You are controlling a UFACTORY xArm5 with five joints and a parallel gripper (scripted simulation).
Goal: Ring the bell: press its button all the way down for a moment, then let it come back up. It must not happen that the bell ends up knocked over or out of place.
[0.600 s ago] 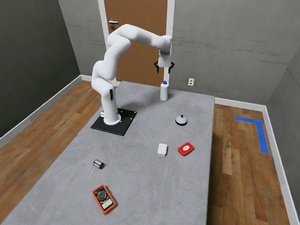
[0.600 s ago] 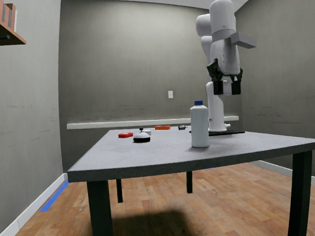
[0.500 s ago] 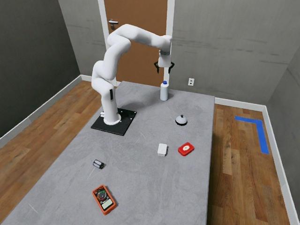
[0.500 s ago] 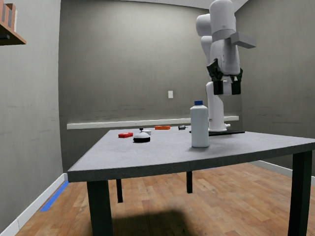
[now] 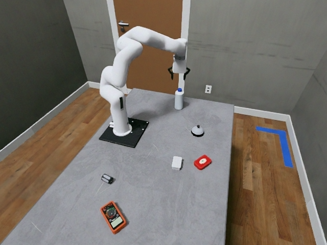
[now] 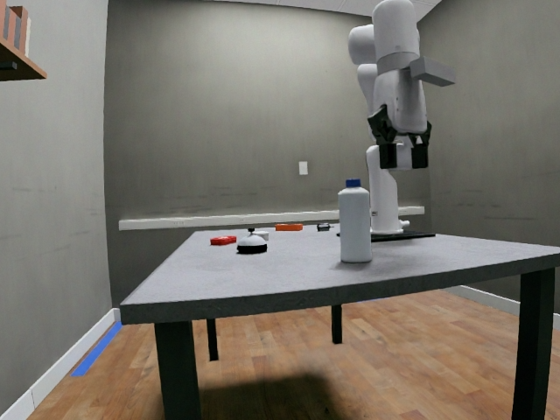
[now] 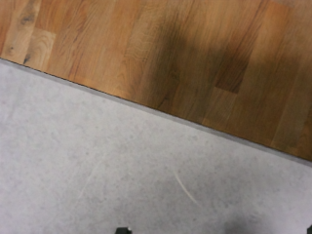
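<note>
Now: hand 370 mm to the left of the button, 220 mm short of it and 130 mm above it. From my hand the other things lie so: red box 630 mm to the right, 290 mm ahead, 170 mm below; then white box 660 mm to the right, 170 mm below, 140 mm ahead; then bell 370 mm to the right, 220 mm ahead, 150 mm below.
</note>
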